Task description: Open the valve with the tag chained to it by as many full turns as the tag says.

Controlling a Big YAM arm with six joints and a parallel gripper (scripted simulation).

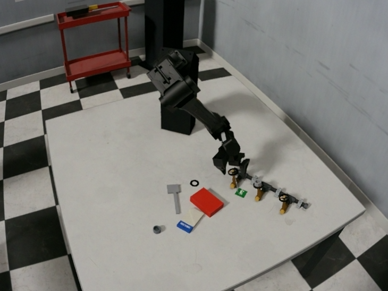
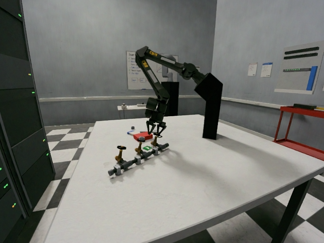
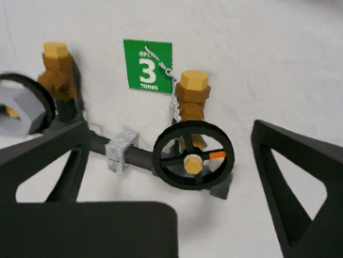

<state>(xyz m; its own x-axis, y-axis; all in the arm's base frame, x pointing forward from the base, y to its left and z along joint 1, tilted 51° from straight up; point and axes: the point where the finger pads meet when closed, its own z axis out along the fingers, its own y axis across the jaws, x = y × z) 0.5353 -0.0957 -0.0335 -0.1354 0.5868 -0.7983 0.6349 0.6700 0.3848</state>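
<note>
Right now the green tag is 6 cm ahead of my hand, 1 cm to the right of it and 8 cm below it. Also, from my hand: grey t-shaped tool: 14 cm behind, 22 cm to the right, 8 cm below; card: 27 cm to the right, 8 cm below; red box: 2 cm behind, 15 cm to the right, 7 cm below.
</note>
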